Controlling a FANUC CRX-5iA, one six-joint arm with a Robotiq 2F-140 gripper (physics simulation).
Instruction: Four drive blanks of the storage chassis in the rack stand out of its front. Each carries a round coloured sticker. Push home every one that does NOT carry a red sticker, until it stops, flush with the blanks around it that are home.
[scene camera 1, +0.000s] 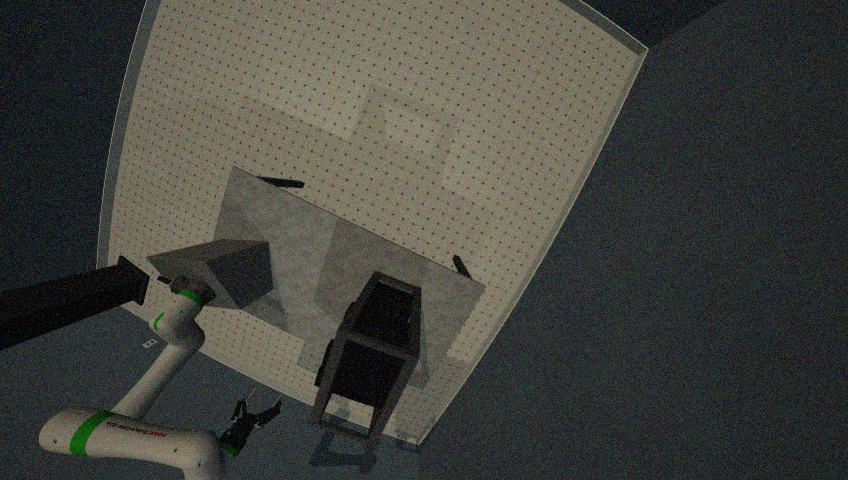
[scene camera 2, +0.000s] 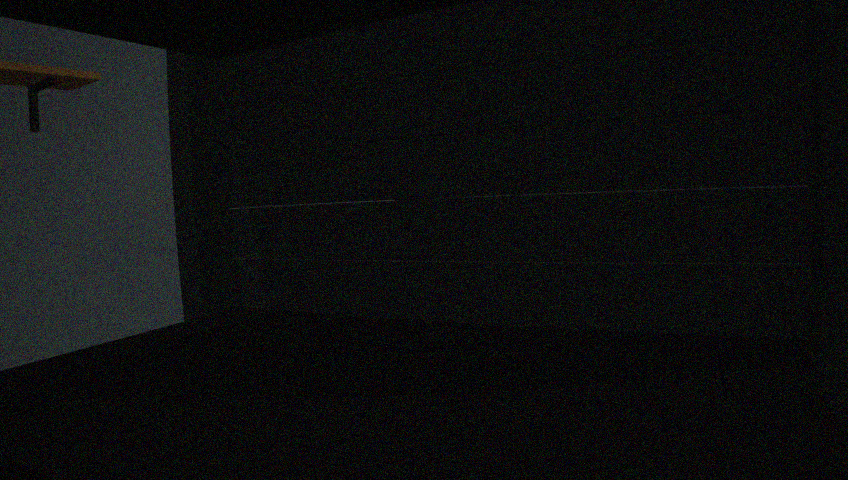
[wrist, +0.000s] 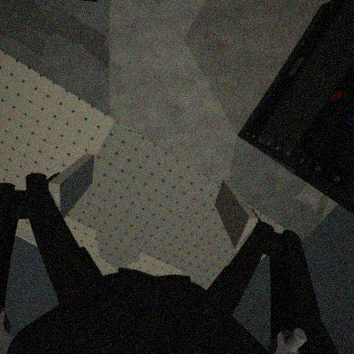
Labels:
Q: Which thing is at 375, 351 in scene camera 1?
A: A rack.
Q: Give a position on a rack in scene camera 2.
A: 682, 327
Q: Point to a rack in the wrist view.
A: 296, 122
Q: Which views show my gripper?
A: Scene camera 1 and the wrist view only.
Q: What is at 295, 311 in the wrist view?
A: My gripper.

